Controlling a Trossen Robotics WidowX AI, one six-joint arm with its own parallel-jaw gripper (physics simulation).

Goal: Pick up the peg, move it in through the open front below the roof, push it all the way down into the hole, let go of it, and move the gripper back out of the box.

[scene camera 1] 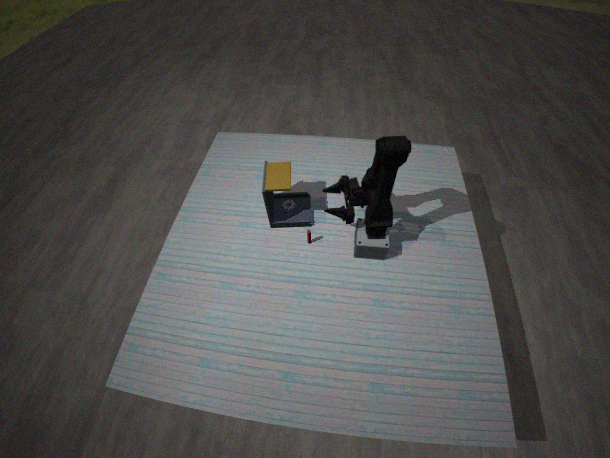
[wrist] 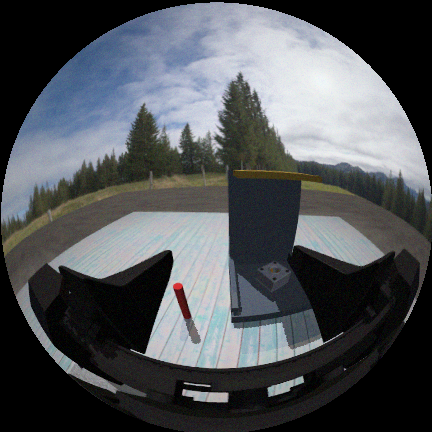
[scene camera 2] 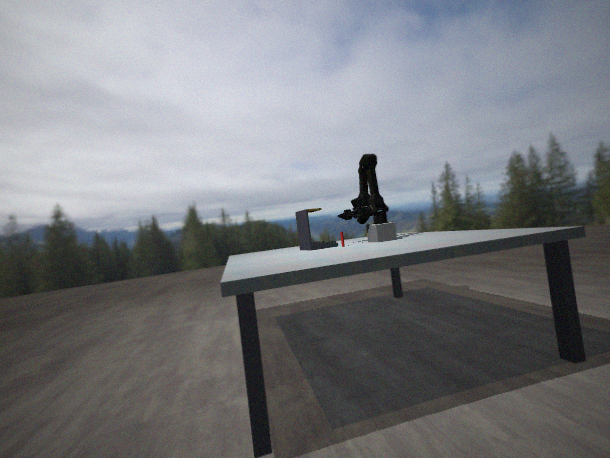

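Seen in the pictures: gripper, between the fingertips: (scene camera 1: 323, 200) (wrist: 234, 255) (scene camera 2: 341, 215); arm's base, origin of its link: (scene camera 1: 375, 231) (scene camera 2: 381, 223).
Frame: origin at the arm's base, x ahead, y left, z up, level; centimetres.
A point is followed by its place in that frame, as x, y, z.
A slim red peg (scene camera 1: 309, 236) {24.3, -0.8, -4.6} (scene camera 2: 342, 239) {24.6, -1.0, -6.0} (wrist: 182, 301) {23.8, -1.8, -4.7} stands upright on the table, outside the box and near its floor's front corner. The dark grey box (scene camera 1: 268, 207) {39.6, -8.6, 3.5} (scene camera 2: 303, 230) {40.8, -15.1, 1.3} (wrist: 264, 215) {39.9, -16.0, 3.1} has a tall back wall, a low floor and a yellow roof (scene camera 1: 278, 176) {35.3, -15.8, 12.6} (scene camera 2: 315, 210) {34.1, -10.3, 11.5} (wrist: 277, 175) {30.8, -15.4, 12.0}. A grey block with the hole (scene camera 1: 289, 205) {33.0, -18.0, -7.2} (wrist: 273, 275) {31.4, -17.0, -6.1} sits on the box floor. My gripper (scene camera 1: 325, 200) {19.1, -8.8, 7.1} (wrist: 234, 255) {19.1, -8.8, 7.1} is open and empty, above the table and in front of the box's open front. In scene camera 2 the gripper (scene camera 2: 341, 216) {19.1, -8.8, 7.1} is higher than the peg.
The arm's light grey base (scene camera 1: 371, 248) {1.9, 6.2, -1.8} (scene camera 2: 382, 232) {4.0, 5.9, -5.0} stands on the table (scene camera 1: 310, 340) {23.7, 36.5, -9.9} (scene camera 2: 400, 252) {34.5, 57.5, -9.8} to the right of the box and peg. A low rim runs along the side of the box floor. Shadows of the arm and box lie on the table top.
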